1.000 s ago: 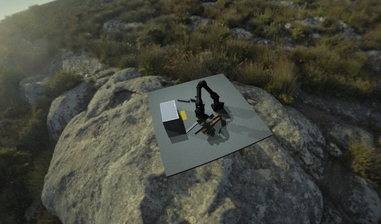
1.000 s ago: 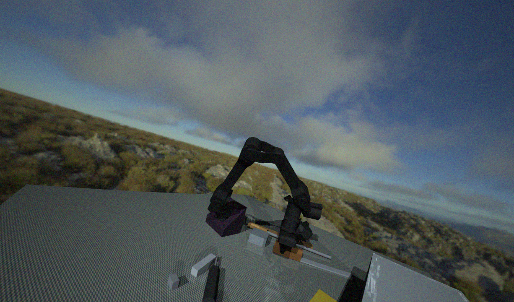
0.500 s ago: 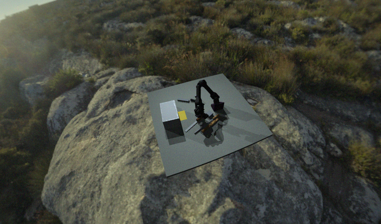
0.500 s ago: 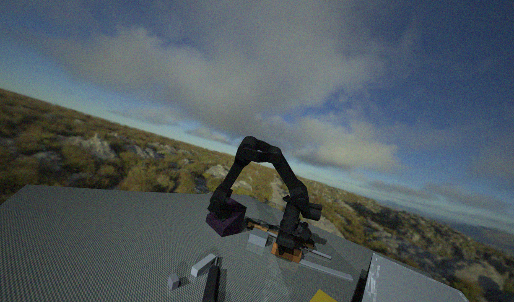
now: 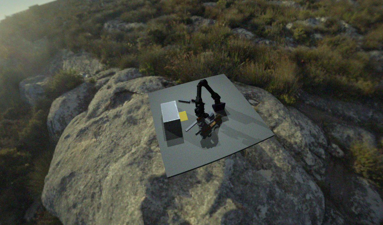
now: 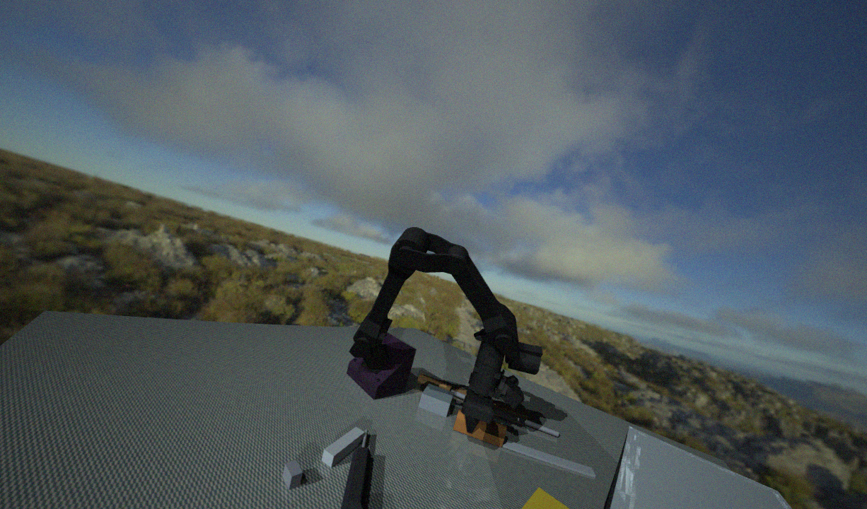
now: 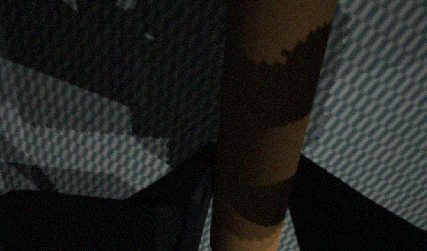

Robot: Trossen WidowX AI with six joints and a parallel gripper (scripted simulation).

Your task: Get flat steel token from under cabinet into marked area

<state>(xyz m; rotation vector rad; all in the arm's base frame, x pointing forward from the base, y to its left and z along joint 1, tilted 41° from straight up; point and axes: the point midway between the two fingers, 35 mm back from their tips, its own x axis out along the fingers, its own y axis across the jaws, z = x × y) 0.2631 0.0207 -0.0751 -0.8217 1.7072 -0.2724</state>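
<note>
Now: the grey bar 100 mm behind my gripper tip and 260 mm to the right of it. The rest, counted from my gripper tip: grey block 110 mm behind, 20 mm to the left, 10 mm above; small grey cube 90 mm behind, 360 mm to the right; wooden stick 60 mm behind, 160 mm to the left.
</note>
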